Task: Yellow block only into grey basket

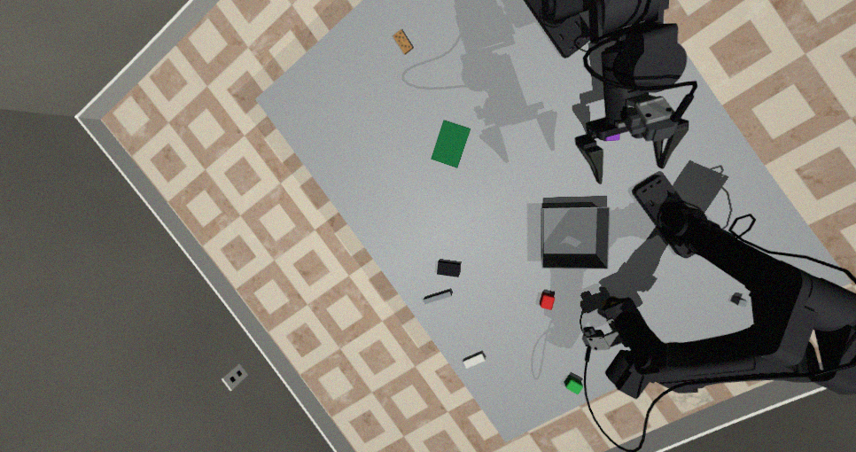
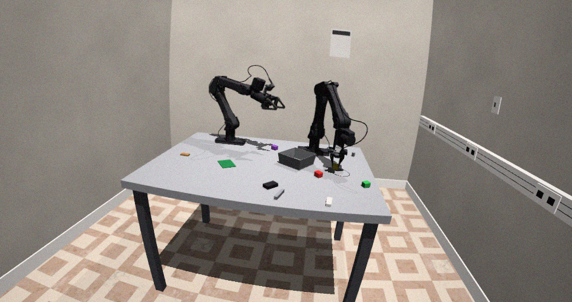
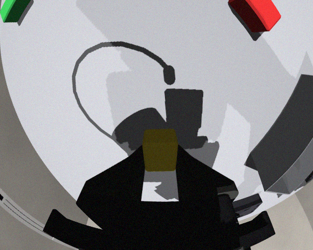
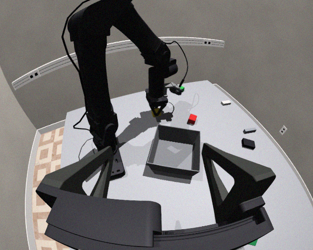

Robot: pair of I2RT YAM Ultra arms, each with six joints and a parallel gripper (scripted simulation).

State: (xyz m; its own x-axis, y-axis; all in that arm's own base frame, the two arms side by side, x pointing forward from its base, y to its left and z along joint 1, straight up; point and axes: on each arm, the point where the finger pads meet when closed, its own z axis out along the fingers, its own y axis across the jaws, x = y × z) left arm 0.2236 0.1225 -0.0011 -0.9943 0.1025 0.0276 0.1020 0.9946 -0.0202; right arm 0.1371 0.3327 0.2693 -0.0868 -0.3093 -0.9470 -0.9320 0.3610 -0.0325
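Now: left hand 21 cm to the left of the grey basket. From my left hand the other things lie so: red block 14 cm ahead, 8 cm to the right; green card 14 cm ahead, 57 cm to the right, 1 cm below; yellow block right at my left hand.
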